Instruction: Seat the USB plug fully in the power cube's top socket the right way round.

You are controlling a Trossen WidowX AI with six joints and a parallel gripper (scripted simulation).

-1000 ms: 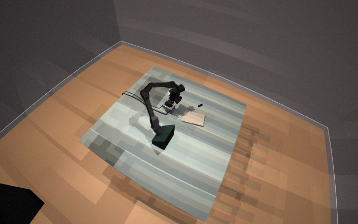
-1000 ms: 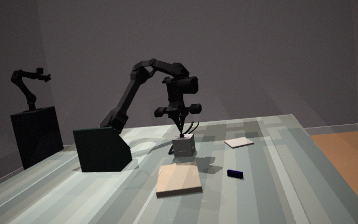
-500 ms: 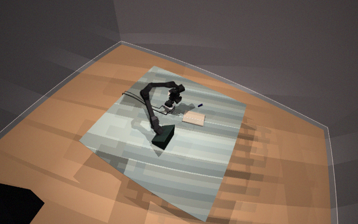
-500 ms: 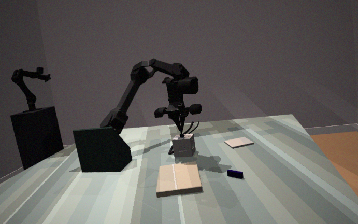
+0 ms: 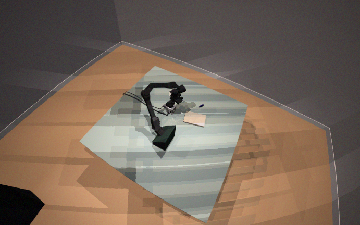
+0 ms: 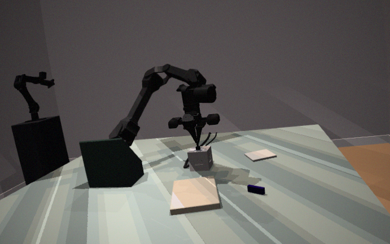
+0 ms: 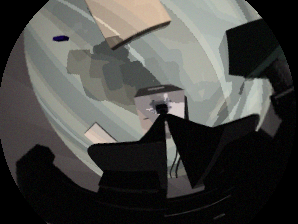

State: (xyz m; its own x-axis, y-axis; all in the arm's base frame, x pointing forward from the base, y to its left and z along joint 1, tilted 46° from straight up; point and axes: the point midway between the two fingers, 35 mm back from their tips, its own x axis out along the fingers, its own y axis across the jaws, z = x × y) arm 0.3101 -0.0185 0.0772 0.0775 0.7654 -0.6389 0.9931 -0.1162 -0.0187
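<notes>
Now: the USB plug 20 mm below my gripper tip. The rest, counted from my gripper tip: thin pale pad: 230 mm ahead, 90 mm to the left, 100 mm below; then small dark blue block: 200 mm ahead, 250 mm to the right, 100 mm below; then tan pad: 10 mm ahead, 250 mm to the right, 100 mm below.
</notes>
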